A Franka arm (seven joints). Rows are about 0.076 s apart.
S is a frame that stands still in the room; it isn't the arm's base.
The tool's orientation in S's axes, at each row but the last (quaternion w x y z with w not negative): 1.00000 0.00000 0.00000 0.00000; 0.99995 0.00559 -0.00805 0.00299; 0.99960 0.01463 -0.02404 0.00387; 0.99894 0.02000 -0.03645 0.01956; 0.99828 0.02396 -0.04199 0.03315; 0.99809 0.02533 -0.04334 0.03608; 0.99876 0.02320 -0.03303 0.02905
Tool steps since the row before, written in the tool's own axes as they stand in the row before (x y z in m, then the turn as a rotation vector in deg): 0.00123 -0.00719 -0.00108 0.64 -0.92 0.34; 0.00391 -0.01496 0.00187 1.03 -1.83 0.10; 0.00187 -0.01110 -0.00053 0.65 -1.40 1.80; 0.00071 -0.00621 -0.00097 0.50 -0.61 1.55; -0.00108 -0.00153 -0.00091 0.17 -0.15 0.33; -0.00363 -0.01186 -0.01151 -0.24 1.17 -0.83; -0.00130 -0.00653 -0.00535 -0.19 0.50 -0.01
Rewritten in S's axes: 0.00123 -0.00719 -0.00108 0.64 -0.92 0.34; 0.00397 -0.01496 0.00177 1.04 -1.82 0.10; 0.00199 -0.01107 -0.00076 0.57 -1.45 1.79; 0.00103 -0.00613 -0.00115 0.41 -0.65 1.56; -0.00089 -0.00155 -0.00107 0.15 -0.16 0.34; -0.00175 -0.01145 -0.01234 -0.26 1.19 -0.79; -0.00056 -0.00633 -0.00571 -0.22 0.49 0.00
